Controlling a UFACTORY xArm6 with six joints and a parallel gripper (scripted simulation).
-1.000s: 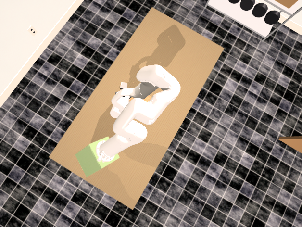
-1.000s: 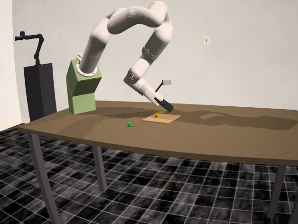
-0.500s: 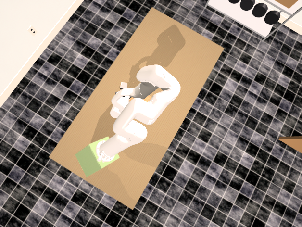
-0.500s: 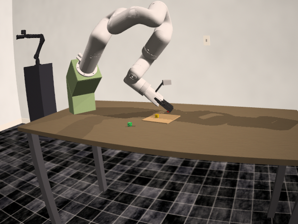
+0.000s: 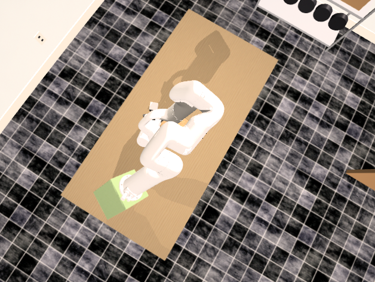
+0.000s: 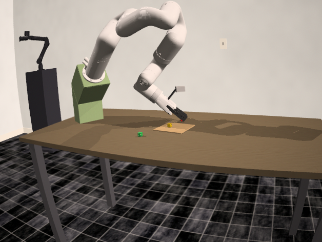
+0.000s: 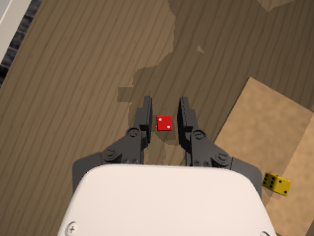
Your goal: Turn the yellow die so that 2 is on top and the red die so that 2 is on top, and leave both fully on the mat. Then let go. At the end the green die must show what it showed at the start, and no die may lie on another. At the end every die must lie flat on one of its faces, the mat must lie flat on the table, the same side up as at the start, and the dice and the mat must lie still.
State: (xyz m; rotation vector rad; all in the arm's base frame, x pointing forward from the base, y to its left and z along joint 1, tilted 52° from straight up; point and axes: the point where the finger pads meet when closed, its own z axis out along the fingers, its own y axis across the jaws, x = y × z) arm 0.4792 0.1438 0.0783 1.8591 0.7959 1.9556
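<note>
Now: the red die 2 cm below my hand. From my hand the other things lie so: green die 27 cm to the right, 13 cm behind, 2 cm below; then tan mat 13 cm to the right, 2 cm below, 1 cm behind; then yellow die 13 cm to the right, 4 cm behind, 1 cm below.
</note>
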